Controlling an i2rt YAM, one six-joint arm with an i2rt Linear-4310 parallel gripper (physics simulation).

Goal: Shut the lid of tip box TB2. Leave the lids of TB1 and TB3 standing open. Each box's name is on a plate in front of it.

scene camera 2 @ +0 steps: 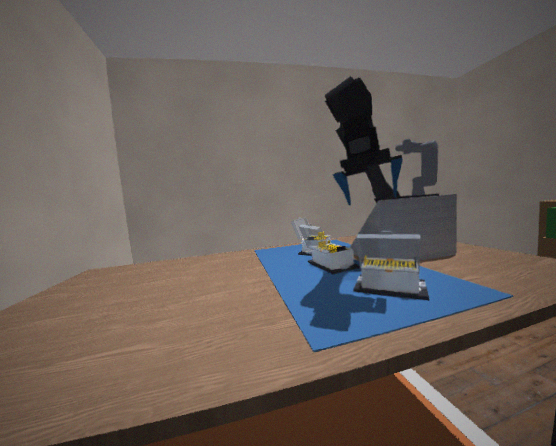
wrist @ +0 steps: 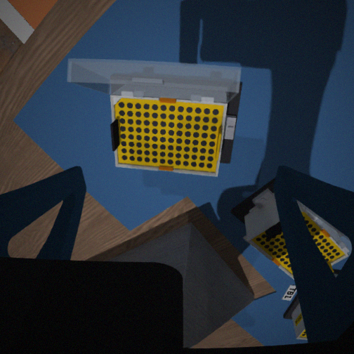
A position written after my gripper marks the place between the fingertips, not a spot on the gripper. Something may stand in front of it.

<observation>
In view: my gripper (scene camera 2: 371, 201), a yellow tip rack (wrist: 181, 135) and a clear lid (wrist: 138, 78).
My gripper is seen too in the wrist view (wrist: 179, 176).
</observation>
